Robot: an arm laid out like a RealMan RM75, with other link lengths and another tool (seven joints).
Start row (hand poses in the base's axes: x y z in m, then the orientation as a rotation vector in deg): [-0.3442, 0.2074, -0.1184, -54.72, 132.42, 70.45]
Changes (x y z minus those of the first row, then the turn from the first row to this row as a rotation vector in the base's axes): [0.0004, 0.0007, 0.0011, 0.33, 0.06, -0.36]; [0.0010, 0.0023, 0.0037, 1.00, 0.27, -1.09]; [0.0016, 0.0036, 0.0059, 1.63, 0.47, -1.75]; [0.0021, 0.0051, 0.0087, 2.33, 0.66, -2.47]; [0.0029, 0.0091, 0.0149, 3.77, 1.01, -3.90]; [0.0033, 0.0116, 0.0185, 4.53, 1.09, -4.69]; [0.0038, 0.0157, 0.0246, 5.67, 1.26, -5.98]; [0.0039, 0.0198, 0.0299, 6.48, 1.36, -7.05]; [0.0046, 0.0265, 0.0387, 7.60, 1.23, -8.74]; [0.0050, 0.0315, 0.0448, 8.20, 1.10, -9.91]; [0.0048, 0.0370, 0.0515, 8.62, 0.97, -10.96]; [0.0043, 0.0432, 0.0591, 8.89, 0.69, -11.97]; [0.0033, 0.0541, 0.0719, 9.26, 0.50, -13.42]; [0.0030, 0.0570, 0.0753, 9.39, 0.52, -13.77]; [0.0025, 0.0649, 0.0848, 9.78, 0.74, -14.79]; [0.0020, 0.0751, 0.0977, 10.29, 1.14, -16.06]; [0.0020, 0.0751, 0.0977, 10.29, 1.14, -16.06]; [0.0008, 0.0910, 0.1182, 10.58, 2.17, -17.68]
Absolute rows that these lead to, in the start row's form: [-0.3438, 0.2081, -0.1173, -54.13, 132.26, 70.70]; [-0.3432, 0.2097, -0.1147, -52.89, 132.01, 71.26]; [-0.3426, 0.2110, -0.1125, -51.76, 131.76, 71.79]; [-0.3421, 0.2125, -0.1097, -50.54, 131.45, 72.36]; [-0.3413, 0.2165, -0.1035, -48.10, 130.75, 73.49]; [-0.3409, 0.2190, -0.0999, -46.82, 130.29, 73.98]; [-0.3404, 0.2231, -0.0938, -44.75, 129.64, 74.70]; [-0.3403, 0.2272, -0.0885, -43.10, 129.18, 75.12]; [-0.3396, 0.2339, -0.0797, -40.69, 128.35, 75.38]; [-0.3392, 0.2389, -0.0736, -39.11, 127.89, 75.36]; [-0.3394, 0.2444, -0.0669, -37.74, 127.56, 75.20]; [-0.3399, 0.2506, -0.0593, -36.54, 127.24, 74.81]; [-0.3409, 0.2615, -0.0465, -34.73, 126.93, 74.37]; [-0.3412, 0.2644, -0.0431, -34.25, 126.86, 74.35]; [-0.3417, 0.2723, -0.0336, -32.78, 126.77, 74.42]; [-0.3422, 0.2825, -0.0207, -30.89, 126.70, 74.61]; [-0.3422, 0.2825, -0.0207, -30.89, 126.70, 74.61]; [-0.3434, 0.2984, -0.0002, -28.33, 127.26, 74.88]
